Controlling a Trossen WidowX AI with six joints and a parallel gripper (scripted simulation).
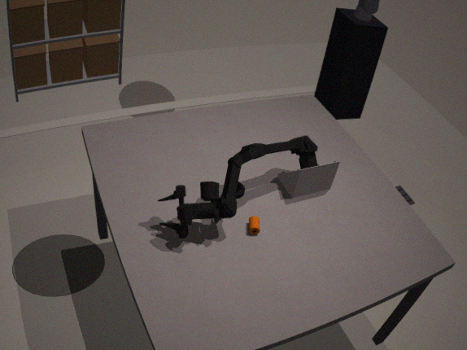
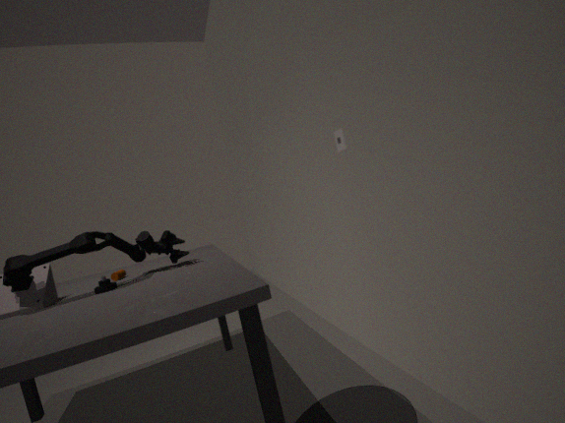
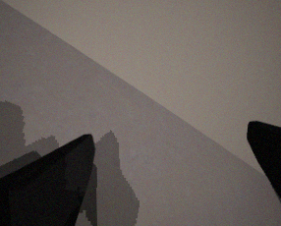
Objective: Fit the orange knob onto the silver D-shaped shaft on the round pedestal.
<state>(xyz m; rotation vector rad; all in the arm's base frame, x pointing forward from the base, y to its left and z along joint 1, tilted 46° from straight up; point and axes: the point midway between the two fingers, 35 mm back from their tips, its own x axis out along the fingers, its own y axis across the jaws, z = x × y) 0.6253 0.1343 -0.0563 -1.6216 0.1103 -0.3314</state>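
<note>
Right now the orange knob is 360 mm behind my gripper tip, 60 mm to the left of it and 60 mm below it. Also, from my gripper tip: round black pedestal (340 mm behind, 140 mm to the right, 50 mm below).
</note>
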